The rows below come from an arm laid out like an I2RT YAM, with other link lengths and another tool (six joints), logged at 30 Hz.
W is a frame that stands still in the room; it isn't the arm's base.
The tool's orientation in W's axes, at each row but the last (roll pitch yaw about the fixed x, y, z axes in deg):
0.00 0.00 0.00
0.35 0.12 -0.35
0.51 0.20 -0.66
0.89 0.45 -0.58
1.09 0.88 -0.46
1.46 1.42 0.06
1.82 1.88 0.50
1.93 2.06 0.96
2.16 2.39 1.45
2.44 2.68 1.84
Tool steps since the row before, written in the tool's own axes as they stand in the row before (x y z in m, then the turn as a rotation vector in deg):
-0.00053 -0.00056 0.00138 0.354 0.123 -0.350
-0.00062 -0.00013 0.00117 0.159 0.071 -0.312
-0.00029 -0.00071 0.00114 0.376 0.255 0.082
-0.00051 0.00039 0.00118 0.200 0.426 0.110
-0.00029 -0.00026 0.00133 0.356 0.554 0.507
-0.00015 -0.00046 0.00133 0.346 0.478 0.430
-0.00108 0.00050 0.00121 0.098 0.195 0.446
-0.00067 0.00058 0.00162 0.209 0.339 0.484
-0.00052 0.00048 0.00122 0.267 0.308 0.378
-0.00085 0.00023 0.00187 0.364 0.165 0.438
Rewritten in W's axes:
-0.00053 -0.00056 0.00138 0.354 0.123 -0.350
-0.00062 -0.00013 0.00117 0.159 0.072 -0.312
-0.00029 -0.00072 0.00113 0.379 0.250 0.083
-0.00050 0.00038 0.00119 0.205 0.422 0.115
-0.00027 -0.00028 0.00133 0.368 0.541 0.512
-0.00012 -0.00049 0.00132 0.356 0.467 0.433
-0.00104 0.00045 0.00126 0.111 0.182 0.449
-0.00062 0.00051 0.00166 0.221 0.326 0.487
-0.00048 0.00042 0.00126 0.275 0.301 0.378
-0.00077 0.00013 0.00192 0.379 0.158 0.427

